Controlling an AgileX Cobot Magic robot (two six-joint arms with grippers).
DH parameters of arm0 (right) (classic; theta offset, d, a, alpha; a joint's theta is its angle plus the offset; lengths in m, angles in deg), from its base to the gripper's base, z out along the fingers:
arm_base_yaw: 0 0.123 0 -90
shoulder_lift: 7.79 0 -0.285 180
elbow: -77.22 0 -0.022 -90
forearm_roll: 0 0.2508 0 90
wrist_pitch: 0 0 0.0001 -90
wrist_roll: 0 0.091 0 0
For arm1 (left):
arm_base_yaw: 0 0.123 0 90
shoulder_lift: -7.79 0 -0.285 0
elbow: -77.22 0 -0.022 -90
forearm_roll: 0 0.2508 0 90
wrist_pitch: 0 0 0.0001 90
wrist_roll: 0 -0.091 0 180
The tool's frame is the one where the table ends.
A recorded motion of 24 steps. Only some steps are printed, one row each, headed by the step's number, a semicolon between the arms.
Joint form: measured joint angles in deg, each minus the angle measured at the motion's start. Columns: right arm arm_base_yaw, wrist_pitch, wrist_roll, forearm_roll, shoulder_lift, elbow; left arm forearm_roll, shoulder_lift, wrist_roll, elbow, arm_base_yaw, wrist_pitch.
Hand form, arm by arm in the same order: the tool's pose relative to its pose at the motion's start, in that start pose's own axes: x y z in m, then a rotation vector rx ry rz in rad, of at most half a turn. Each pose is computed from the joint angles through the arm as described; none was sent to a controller.
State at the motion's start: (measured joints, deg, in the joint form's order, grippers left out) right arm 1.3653 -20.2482 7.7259 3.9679 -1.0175 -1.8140; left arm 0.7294 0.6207 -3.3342 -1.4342 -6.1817 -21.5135
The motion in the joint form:
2: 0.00 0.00 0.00 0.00 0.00 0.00; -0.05 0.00 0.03 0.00 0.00 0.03
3: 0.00 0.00 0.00 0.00 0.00 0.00; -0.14 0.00 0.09 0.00 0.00 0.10
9: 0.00 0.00 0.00 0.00 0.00 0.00; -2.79 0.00 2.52 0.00 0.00 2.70
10: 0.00 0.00 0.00 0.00 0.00 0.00; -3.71 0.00 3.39 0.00 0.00 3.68
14: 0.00 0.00 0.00 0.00 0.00 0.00; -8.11 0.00 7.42 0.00 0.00 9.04
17: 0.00 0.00 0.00 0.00 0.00 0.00; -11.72 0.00 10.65 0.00 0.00 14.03
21: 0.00 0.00 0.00 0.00 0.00 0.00; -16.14 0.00 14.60 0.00 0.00 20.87
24: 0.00 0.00 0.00 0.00 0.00 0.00; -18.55 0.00 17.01 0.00 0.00 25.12
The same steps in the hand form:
2: 0.0000 0.0000 0.0000 0.0000 0.0000 0.0000; 0.0000 0.0000 0.0000 0.0003 -0.0005 -0.0013
3: 0.0000 0.0000 0.0000 0.0000 0.0000 0.0000; -0.0002 -0.0001 0.0000 0.0008 -0.0018 -0.0038
9: 0.0000 0.0000 0.0000 0.0000 0.0000 0.0000; -0.0044 -0.0012 -0.0001 0.0151 -0.0477 -0.0897
10: 0.0000 0.0000 0.0000 0.0000 0.0000 0.0000; -0.0060 -0.0015 -0.0002 0.0200 -0.0648 -0.1201
14: 0.0000 0.0000 0.0000 0.0000 0.0000 0.0000; -0.0146 -0.0019 -0.0012 0.0425 -0.1576 -0.2647
17: 0.0000 0.0000 0.0000 0.0000 0.0000 0.0000; -0.0224 -0.0011 -0.0028 0.0601 -0.2432 -0.3834
21: 0.0000 0.0000 0.0000 0.0000 0.0000 0.0000; -0.0324 0.0016 -0.0060 0.0800 -0.3603 -0.5299
24: 0.0000 0.0000 0.0000 0.0000 0.0000 0.0000; -0.0382 0.0040 -0.0085 0.0908 -0.4332 -0.6144

